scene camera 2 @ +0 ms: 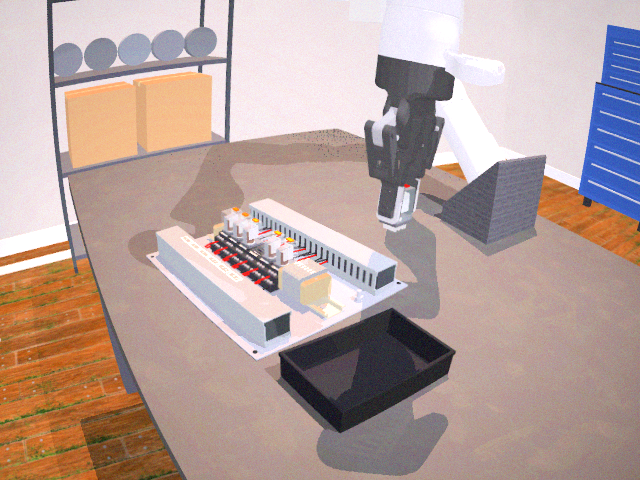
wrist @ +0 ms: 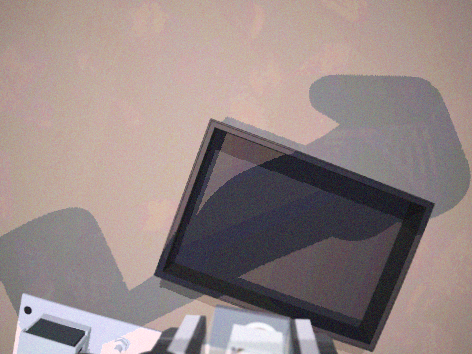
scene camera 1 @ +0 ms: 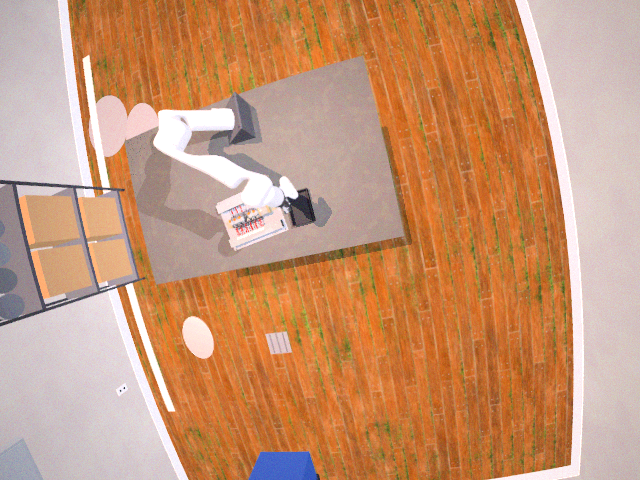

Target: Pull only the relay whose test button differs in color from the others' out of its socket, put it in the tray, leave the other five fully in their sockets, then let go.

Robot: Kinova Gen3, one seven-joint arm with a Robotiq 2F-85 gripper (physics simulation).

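Places are measured from the arm's base along level axes (x ahead, y left, z up), in centimetres.
Where they show: gripper, between the fingertips: (scene camera 2: 395, 216) (wrist: 247, 343) (scene camera 1: 285, 201); arm's base, origin of its link: (scene camera 2: 490, 181) (scene camera 1: 231, 120).
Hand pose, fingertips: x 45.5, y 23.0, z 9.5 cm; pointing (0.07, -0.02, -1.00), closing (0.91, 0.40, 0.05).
Each offset is from my fingertips to the top centre of the thing. "spot": to the spot under its first point.
My gripper (scene camera 2: 397, 209) (wrist: 250, 337) is shut on a relay @[dx +0.0, dy +0.0, dz +3.1 cm] (scene camera 2: 408, 200) (wrist: 260, 341) with a red test button, held upright high above the table. In the wrist view the relay overlaps the near wall of the black tray @[dx +2.8, dy +2.1, dz -14.6 cm] (scene camera 1: 312, 206) (scene camera 2: 310, 390) (wrist: 184, 200); whether it is over the tray I cannot tell. The tray's visible inside is empty. Several relays with orange buttons, among them one at the far end @[spot: dx +4.9, dy -32.3, dz -12.5 cm] (scene camera 2: 229, 221) and one at the near end @[spot: dx +2.2, dy -18.9, dz -12.5 cm] (scene camera 2: 284, 254), stand upright in the black socket row, with a gap between them. In scene camera 1 the arm hides part of the row.
The white panel @[dx +2.3, dy -24.6, dz -17.1 cm] (scene camera 2: 305, 323) (wrist: 100, 326) lies beside the tray, with a raised grey duct @[dx +11.5, dy -22.8, dz -13.9 cm] (scene camera 2: 222, 281) in front and another duct @[dx -7.0, dy -26.4, dz -13.9 cm] (scene camera 2: 320, 240) behind. A yellowish terminal block @[dx +0.6, dy -16.1, dz -13.5 cm] (scene camera 2: 314, 286) ends the row. The arm's wedge base (scene camera 1: 241, 121) (scene camera 2: 493, 201) stands at the back right.
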